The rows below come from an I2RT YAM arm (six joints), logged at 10 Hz.
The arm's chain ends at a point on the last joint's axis. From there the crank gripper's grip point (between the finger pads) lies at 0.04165 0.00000 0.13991 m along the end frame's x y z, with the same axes.
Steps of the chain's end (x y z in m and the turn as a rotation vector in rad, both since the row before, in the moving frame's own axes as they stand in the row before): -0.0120 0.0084 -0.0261 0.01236 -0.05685 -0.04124; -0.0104 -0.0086 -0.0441 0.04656 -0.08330 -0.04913; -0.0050 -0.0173 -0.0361 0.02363 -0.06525 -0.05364; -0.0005 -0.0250 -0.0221 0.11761 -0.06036 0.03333; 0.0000 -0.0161 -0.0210 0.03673 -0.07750 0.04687; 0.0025 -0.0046 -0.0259 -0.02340 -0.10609 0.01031; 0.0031 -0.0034 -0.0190 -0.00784 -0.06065 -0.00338
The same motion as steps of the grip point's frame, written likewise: -0.0201 0.0051 -0.0240 0.01236 -0.05685 -0.04124; -0.0224 -0.0169 -0.0413 0.04656 -0.08330 -0.04913; -0.0144 -0.0226 -0.0337 0.02363 -0.06525 -0.05364; -0.0087 -0.0403 -0.0207 0.11761 -0.06036 0.03333; -0.0109 -0.0196 -0.0183 0.03673 -0.07750 0.04687; -0.0126 -0.0009 -0.0223 -0.02340 -0.10609 0.01031; -0.0055 -0.0024 -0.0167 -0.00784 -0.06065 -0.00338
